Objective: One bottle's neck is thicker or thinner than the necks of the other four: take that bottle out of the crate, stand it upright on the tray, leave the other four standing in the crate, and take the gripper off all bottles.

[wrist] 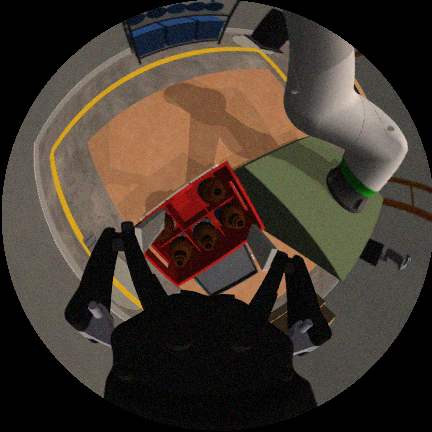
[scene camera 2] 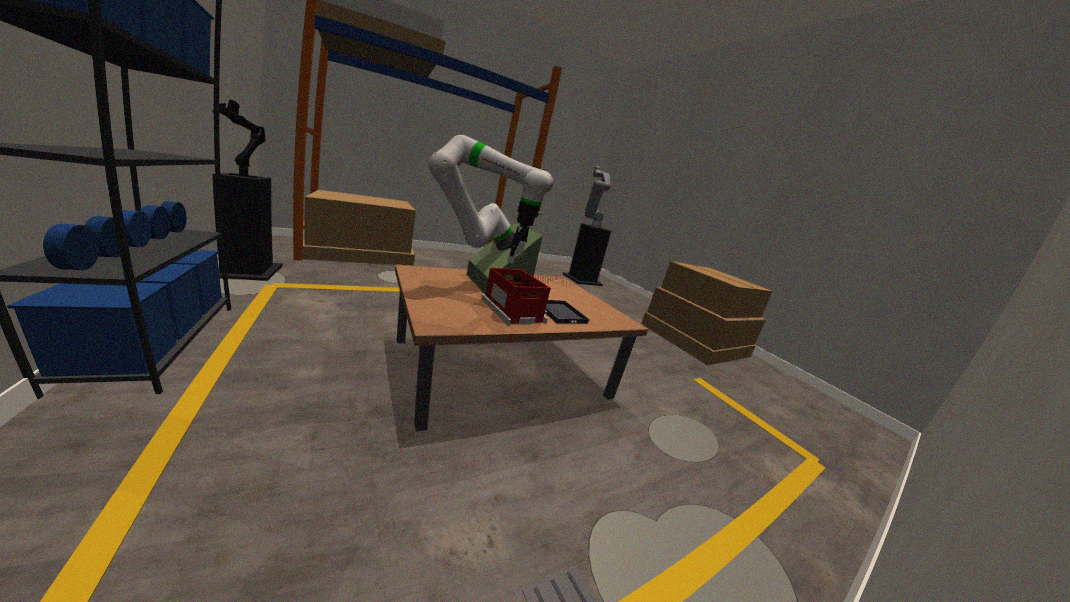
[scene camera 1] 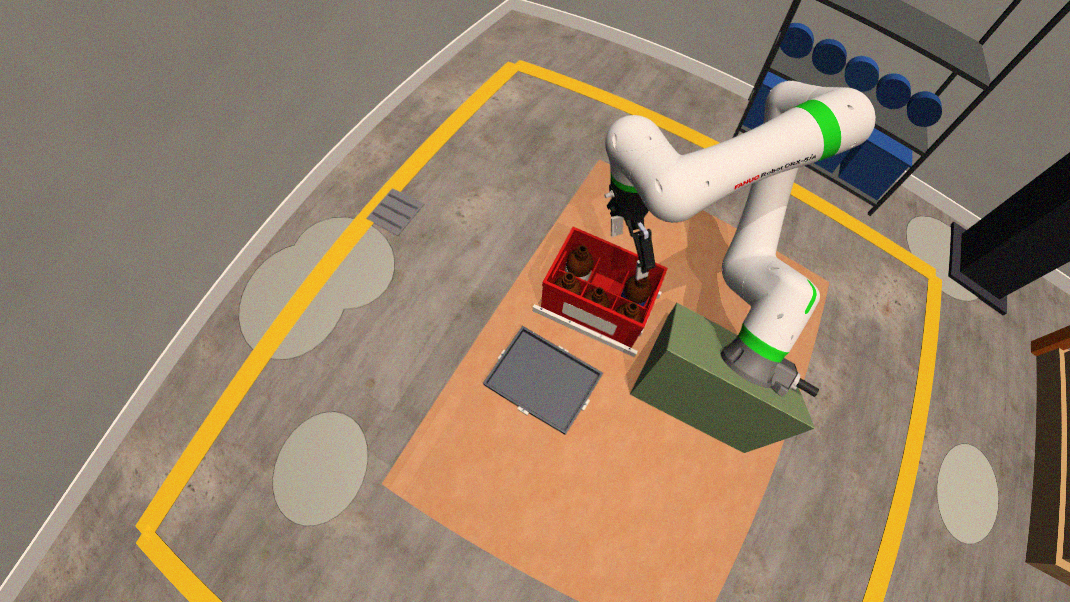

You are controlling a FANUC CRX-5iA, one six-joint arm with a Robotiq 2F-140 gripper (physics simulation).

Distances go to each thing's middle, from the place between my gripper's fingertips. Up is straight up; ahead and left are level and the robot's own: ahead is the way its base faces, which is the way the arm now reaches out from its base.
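Grey tray (scene camera 1: 542,379): 310 mm to the left of my hand, 40 mm ahead of it, 240 mm below it.
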